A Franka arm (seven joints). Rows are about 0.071 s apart.
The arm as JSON. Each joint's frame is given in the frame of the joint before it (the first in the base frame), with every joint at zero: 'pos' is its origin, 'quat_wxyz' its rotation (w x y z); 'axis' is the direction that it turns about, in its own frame. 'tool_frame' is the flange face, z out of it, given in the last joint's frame.
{
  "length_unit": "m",
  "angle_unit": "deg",
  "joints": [
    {
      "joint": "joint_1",
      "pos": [
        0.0,
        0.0,
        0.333
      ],
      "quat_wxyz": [
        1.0,
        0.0,
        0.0,
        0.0
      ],
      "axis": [
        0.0,
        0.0,
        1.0
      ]
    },
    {
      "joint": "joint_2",
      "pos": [
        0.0,
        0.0,
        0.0
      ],
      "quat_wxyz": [
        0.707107,
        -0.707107,
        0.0,
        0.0
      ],
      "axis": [
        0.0,
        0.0,
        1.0
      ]
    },
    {
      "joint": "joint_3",
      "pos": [
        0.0,
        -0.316,
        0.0
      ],
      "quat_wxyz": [
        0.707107,
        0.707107,
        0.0,
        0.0
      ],
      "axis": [
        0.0,
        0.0,
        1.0
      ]
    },
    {
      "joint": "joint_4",
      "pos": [
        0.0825,
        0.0,
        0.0
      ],
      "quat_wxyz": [
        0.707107,
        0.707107,
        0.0,
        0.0
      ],
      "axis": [
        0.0,
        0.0,
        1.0
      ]
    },
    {
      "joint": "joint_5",
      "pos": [
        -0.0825,
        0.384,
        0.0
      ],
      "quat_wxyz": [
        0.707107,
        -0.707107,
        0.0,
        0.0
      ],
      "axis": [
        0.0,
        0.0,
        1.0
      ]
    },
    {
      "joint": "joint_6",
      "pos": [
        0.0,
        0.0,
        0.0
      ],
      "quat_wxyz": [
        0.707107,
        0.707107,
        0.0,
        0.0
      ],
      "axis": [
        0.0,
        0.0,
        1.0
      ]
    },
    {
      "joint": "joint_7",
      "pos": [
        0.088,
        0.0,
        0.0
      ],
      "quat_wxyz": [
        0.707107,
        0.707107,
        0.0,
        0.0
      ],
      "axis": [
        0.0,
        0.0,
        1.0
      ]
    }
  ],
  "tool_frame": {
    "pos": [
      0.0,
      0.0,
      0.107
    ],
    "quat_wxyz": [
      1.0,
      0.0,
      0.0,
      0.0
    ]
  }
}
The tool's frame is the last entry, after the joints.
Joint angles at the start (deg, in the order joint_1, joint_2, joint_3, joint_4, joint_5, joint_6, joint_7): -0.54, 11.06, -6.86, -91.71, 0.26, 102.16, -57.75
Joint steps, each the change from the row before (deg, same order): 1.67, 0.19, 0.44, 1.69, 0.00, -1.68, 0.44; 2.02, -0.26, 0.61, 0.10, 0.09, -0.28, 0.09; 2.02, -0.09, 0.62, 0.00, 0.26, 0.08, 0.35; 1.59, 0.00, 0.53, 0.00, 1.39, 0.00, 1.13; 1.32, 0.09, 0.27, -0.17, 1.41, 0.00, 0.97; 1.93, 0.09, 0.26, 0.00, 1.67, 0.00, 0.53; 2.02, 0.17, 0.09, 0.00, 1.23, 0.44, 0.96; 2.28, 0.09, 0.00, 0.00, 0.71, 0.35, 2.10; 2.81, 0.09, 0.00, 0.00, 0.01, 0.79, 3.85; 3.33, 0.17, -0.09, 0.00, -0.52, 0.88, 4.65
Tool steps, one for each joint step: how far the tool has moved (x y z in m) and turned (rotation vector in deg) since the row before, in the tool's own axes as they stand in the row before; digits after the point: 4 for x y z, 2 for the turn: 0.0191, -0.0122, -0.0099, 0.15, -0.05, -1.67; 0.0224, -0.0169, -0.0036, 0.02, 0.23, -2.51; 0.0233, -0.0162, -0.0013, 0.04, 0.40, -2.23; 0.0203, -0.0140, -0.0001, 0.82, 1.19, -0.73; 0.0155, -0.0112, 0.0027, 1.06, 0.98, -0.35; 0.0208, -0.0157, 0.0020, 1.14, 1.22, -1.35; 0.0200, -0.0142, 0.0028, 0.62, 1.01, -0.90; 0.0202, -0.0158, 0.0028, 0.38, 0.55, -0.03; 0.0234, -0.0193, 0.0030, -0.31, 0.26, 1.07; 0.0250, -0.0236, 0.0042, -0.63, -0.08, 1.33
